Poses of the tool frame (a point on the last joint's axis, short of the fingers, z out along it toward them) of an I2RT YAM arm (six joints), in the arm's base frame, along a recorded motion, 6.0 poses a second.
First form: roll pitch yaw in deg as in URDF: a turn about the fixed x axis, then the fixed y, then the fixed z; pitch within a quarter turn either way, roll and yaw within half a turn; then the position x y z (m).
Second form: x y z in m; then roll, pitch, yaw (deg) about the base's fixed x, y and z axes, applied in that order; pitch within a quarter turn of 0, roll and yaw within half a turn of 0. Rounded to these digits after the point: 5 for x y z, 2 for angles.
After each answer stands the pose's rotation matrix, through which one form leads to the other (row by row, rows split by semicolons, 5 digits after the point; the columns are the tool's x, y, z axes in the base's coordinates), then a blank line. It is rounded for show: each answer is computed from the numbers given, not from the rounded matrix.
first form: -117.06 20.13 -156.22 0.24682 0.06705 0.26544
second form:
0.24682 0.06705 0.26544 -117.06 20.13 -156.22
-0.85920 0.09702 0.50236; -0.37859 0.53988 -0.75179; -0.34415 -0.83613 -0.42713

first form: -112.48 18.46 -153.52 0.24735 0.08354 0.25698
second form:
0.24735 0.08354 0.25698 -112.48 18.46 -153.52
-0.84903 0.09140 0.52037; -0.42294 0.47271 -0.77309; -0.31664 -0.87647 -0.36269

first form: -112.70 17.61 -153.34 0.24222 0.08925 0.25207
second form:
0.24222 0.08925 0.25207 -112.70 17.61 -153.34
-0.85180 0.07627 0.51828; -0.42767 0.47011 -0.77207; -0.30254 -0.87931 -0.36782

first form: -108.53 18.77 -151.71 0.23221 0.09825 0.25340
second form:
0.23221 0.09825 0.25340 -108.53 18.77 -151.71
-0.83373 0.11803 0.53941; -0.44873 0.42444 -0.78645; -0.32177 -0.89773 -0.30090

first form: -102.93 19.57 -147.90 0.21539 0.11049 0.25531
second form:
0.21539 0.11049 0.25531 -102.93 19.57 -147.90
-0.79819 0.15765 0.58142; -0.50070 0.36304 -0.78581; -0.33496 -0.91834 -0.21083

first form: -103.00 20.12 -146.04 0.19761 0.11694 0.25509
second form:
0.19761 0.11694 0.25509 -103.00 20.12 -146.04
-0.77881 0.15234 0.60848; -0.52452 0.37381 -0.76494; -0.34399 -0.91491 -0.21122

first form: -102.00 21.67 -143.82 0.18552 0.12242 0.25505
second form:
0.18552 0.12242 0.25505 -102.00 21.67 -143.82
-0.75012 0.16881 0.63939; -0.54860 0.38104 -0.74421; -0.36926 -0.90902 -0.19322

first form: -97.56 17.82 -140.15 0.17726 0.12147 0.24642
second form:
0.17726 0.12147 0.24642 -97.56 17.82 -140.15
-0.73089 0.14860 0.66612; -0.61004 0.29540 -0.73525; -0.30603 -0.94375 -0.12525

